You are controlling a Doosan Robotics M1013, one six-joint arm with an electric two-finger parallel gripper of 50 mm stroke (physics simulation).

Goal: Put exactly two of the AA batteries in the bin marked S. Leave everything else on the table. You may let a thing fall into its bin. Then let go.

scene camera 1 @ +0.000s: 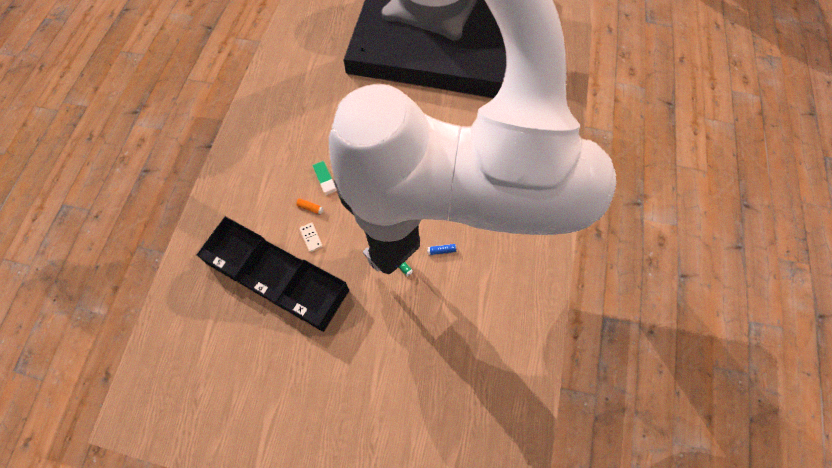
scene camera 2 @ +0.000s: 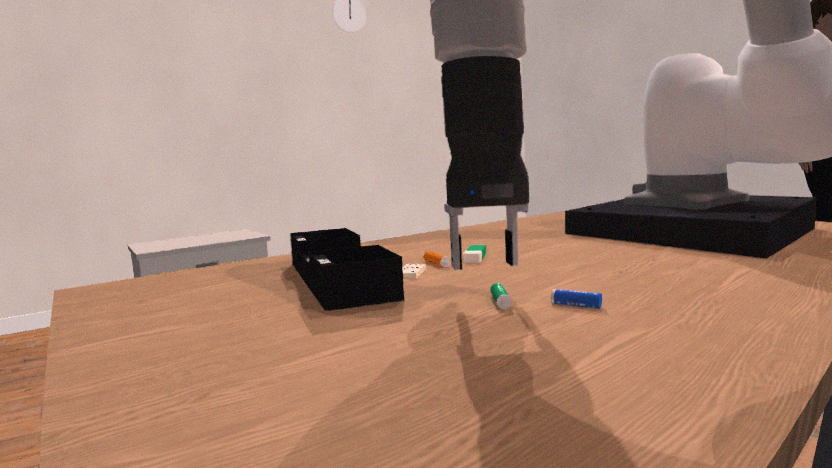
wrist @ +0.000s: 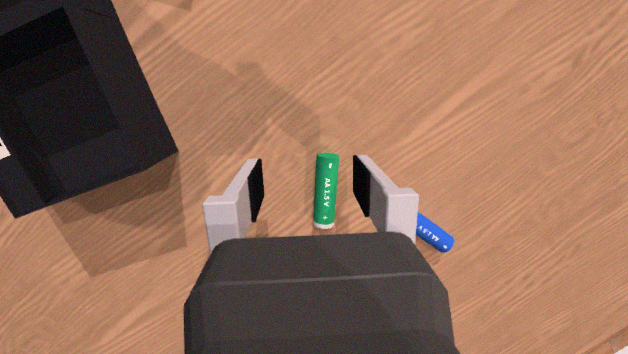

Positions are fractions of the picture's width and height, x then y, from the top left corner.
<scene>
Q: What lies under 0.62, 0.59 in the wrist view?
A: My gripper.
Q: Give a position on a black three-part tray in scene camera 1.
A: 0.37, 0.62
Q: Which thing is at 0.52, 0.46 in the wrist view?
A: A green AA battery.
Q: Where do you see a blue AA battery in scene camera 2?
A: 0.69, 0.64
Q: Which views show my gripper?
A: Scene camera 1, scene camera 2 and the wrist view: all of them.
</scene>
